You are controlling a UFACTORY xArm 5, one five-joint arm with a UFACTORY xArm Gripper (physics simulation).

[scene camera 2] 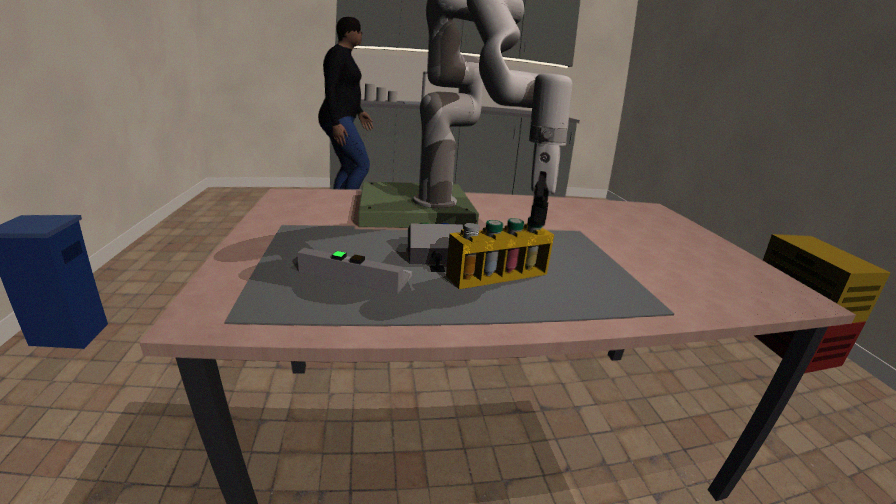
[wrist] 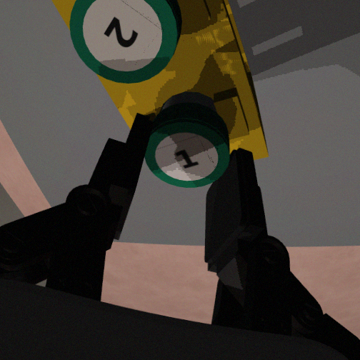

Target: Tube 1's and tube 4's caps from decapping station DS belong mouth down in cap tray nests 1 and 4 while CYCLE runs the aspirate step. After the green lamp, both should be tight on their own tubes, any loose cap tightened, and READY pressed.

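The yellow decapping station [scene camera 2: 459, 263] [wrist: 260, 149] holds several tubes in a row. My gripper [scene camera 2: 537, 223] [wrist: 183, 157] is shut on the green cap marked 1 [wrist: 186, 159], which sits over tube 1 [scene camera 2: 531, 257] at the station's right end in the scene view. The cap marked 2 [scene camera 2: 515, 224] [wrist: 122, 32] is on the neighbouring tube. Another green cap [scene camera 2: 494, 226] sits beside it. Tube 4 [scene camera 2: 469, 266] at the left end has a grey top [scene camera 2: 471, 230] with no green showing. A green lamp [scene camera 2: 338, 255] is lit on the sloped grey panel [scene camera 2: 350, 268], beside a dark button [scene camera 2: 357, 258]. I cannot make out the cap tray.
A grey box [scene camera 2: 428, 235] stands behind and left of the station, with a small black object [scene camera 2: 436, 262] before it. All stand on the grey mat [scene camera 2: 532, 307]. The arm's green base [scene camera 2: 401, 216] is at the table's back. A person [scene camera 2: 341, 81] stands behind the table.
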